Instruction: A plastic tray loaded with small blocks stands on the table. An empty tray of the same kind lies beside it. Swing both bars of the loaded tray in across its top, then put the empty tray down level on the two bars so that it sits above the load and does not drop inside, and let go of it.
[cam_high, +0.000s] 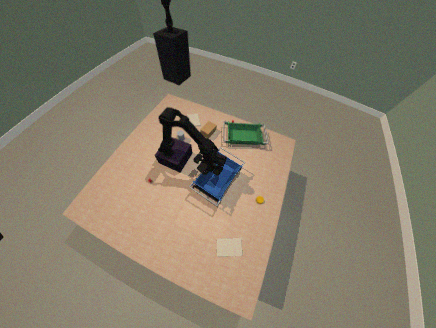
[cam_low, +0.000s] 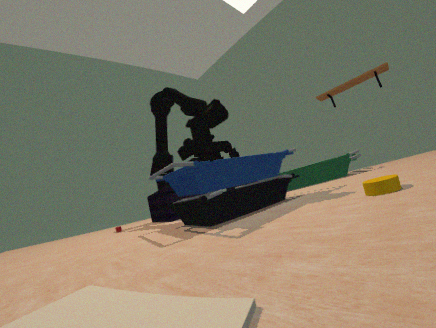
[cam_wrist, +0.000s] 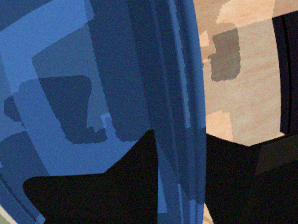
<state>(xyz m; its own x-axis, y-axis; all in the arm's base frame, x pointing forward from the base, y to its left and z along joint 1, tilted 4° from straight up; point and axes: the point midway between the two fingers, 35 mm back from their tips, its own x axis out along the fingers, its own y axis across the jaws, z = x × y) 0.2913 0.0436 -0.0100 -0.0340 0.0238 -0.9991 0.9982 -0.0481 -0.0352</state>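
Now: gripper tip 80 mm short of the blue tray, 10 mm to the left of it and 30 mm below it. Also, from my gripper tip: yellow disc (400 mm ahead, 20 mm to the left, 80 mm below); then tan box (210 mm behind, 340 mm to the left, 60 mm below).
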